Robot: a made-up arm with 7 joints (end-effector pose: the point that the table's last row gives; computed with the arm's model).
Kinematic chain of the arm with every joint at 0, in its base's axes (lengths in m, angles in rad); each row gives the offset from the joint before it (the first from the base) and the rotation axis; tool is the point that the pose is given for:
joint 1: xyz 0 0 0.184 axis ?
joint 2: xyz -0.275 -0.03 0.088 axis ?
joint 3: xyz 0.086 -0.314 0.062 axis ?
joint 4: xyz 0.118 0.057 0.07 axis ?
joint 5: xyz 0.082 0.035 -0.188 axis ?
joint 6: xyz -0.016 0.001 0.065 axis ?
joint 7: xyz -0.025 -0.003 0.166 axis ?
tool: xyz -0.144 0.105 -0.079
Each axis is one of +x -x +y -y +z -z.
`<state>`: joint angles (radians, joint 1 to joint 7).
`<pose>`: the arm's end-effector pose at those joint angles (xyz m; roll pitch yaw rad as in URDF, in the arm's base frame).
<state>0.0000 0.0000 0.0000 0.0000 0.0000 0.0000 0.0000</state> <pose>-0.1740 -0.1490 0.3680 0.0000 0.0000 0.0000</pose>
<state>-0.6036 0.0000 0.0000 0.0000 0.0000 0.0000 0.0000</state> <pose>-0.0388 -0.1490 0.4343 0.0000 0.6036 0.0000</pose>
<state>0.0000 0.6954 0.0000 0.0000 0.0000 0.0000 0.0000</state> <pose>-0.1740 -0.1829 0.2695 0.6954 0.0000 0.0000</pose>
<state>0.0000 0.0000 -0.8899 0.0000 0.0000 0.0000 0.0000</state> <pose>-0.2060 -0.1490 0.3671 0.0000 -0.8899 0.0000</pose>
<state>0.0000 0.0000 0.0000 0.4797 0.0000 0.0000 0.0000</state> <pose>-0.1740 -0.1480 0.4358 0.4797 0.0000 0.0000</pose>
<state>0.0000 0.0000 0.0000 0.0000 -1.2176 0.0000 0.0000</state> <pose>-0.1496 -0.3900 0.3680 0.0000 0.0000 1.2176</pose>
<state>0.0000 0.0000 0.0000 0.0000 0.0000 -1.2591 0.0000</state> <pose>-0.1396 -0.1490 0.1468 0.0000 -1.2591 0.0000</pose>
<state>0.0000 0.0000 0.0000 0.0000 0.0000 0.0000 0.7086</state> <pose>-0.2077 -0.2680 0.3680 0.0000 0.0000 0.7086</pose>
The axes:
joint 1: -y
joint 2: +x
joint 3: +y
joint 4: +x
joint 5: -z
joint 6: +y
joint 7: +z

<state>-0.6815 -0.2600 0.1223 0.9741 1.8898 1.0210 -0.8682</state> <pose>0.2328 -0.2687 0.2123 -1.4487 -0.2648 2.7968</pose>
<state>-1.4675 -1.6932 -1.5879 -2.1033 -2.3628 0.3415 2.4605</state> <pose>0.4157 0.3771 0.3595 -2.8432 -0.6697 -3.1152</pose>
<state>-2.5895 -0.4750 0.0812 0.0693 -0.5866 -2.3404 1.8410</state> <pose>0.0010 -0.4114 0.0410 0.3885 -0.6868 1.4866</pose>
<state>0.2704 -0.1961 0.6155 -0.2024 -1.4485 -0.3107 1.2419</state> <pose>0.0213 -0.4914 0.2856 0.2130 -0.2276 2.5700</pose>
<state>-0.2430 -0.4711 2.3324 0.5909 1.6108 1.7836 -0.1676</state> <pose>-0.3602 -0.4018 0.3342 -0.4141 -0.2864 1.9164</pose>
